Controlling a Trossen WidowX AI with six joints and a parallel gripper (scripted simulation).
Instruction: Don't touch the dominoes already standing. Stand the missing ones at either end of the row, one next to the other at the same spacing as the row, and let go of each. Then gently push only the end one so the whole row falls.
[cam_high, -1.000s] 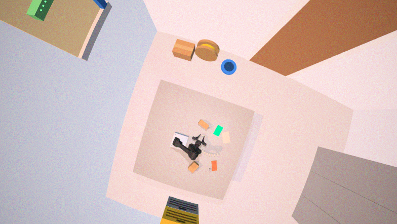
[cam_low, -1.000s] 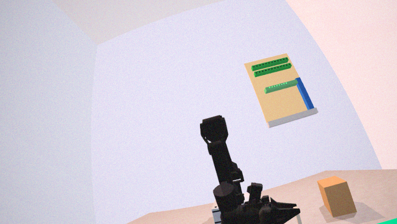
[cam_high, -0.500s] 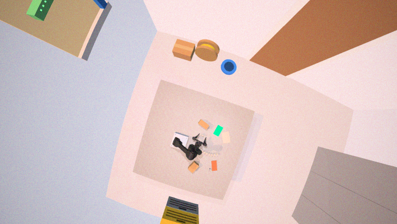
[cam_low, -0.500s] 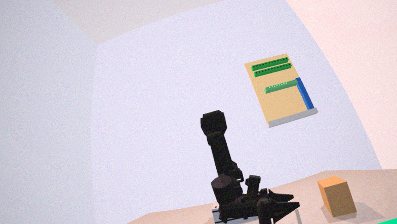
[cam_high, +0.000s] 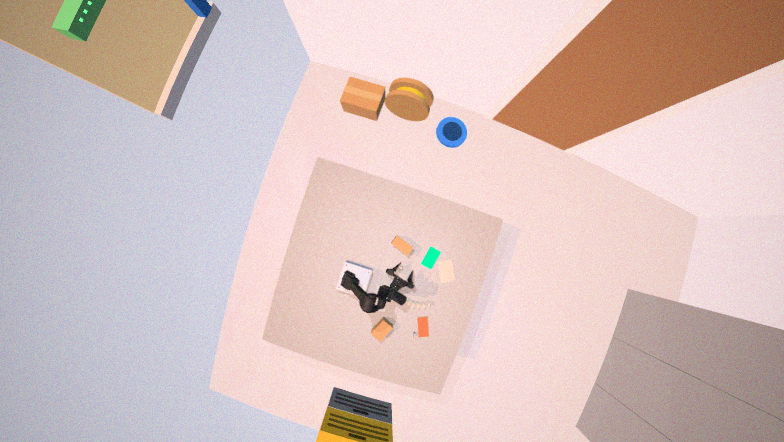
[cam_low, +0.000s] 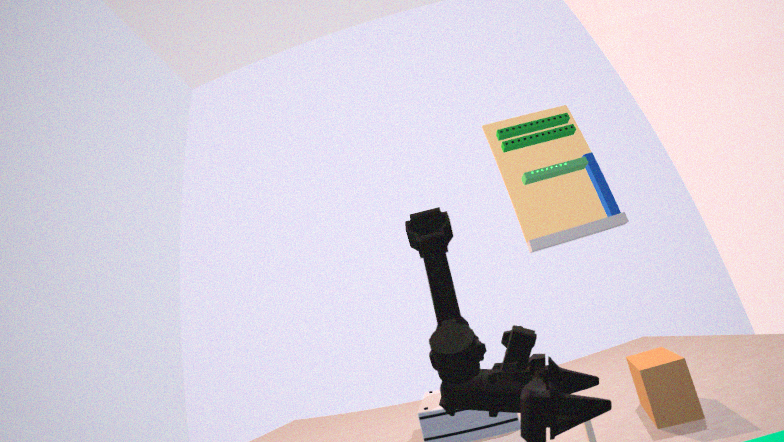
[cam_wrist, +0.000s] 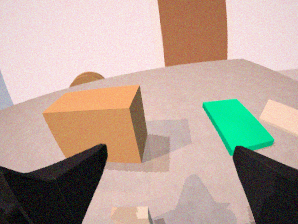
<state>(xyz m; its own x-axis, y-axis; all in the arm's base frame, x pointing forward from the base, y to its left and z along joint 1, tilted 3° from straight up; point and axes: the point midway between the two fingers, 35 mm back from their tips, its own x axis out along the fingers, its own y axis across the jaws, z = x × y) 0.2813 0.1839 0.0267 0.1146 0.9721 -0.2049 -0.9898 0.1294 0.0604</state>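
Now: the green tile 120 mm ahead of my gripper tip, 110 mm to the left of it and 70 mm below it. The rest, counted from my gripper tip: orange-red tile 290 mm ahead, 320 mm to the right, 70 mm below; grey piece 260 mm ahead, 390 mm to the right, 60 mm below; cream card 260 mm ahead, 80 mm to the left, 70 mm below.
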